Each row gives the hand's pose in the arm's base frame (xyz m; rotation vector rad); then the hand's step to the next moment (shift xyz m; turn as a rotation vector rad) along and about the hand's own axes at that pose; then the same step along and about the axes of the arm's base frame.
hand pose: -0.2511 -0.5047 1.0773 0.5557 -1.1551 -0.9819
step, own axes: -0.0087 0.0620 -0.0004 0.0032 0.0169 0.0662
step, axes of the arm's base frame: 0.0214 0.0379 0.0450 -0.0556 0.0128 0.0377
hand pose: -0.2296 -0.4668 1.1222 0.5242 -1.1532 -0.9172
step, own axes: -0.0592 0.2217 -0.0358 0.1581 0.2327 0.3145
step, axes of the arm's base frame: 0.1020 0.1671 0.1250 -0.1952 0.0254 0.3732
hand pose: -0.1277 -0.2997 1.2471 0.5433 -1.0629 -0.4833
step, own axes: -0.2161 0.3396 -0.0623 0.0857 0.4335 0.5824
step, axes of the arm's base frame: 0.0056 0.4050 0.0431 -0.4457 0.1756 0.5523
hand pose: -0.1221 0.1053 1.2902 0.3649 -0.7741 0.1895
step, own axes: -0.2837 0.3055 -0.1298 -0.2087 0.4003 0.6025
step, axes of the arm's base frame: -0.2066 0.3222 -0.2103 -0.6555 0.1273 0.3478
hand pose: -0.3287 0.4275 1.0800 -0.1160 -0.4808 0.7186
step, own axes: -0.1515 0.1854 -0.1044 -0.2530 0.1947 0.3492
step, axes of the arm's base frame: -0.1623 0.0461 -0.1994 -0.4431 -0.0410 0.1608
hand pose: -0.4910 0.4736 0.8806 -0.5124 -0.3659 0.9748
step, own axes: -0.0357 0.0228 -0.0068 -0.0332 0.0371 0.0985
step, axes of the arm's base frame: -0.0306 -0.0217 -0.0208 -0.0930 0.0129 0.0579
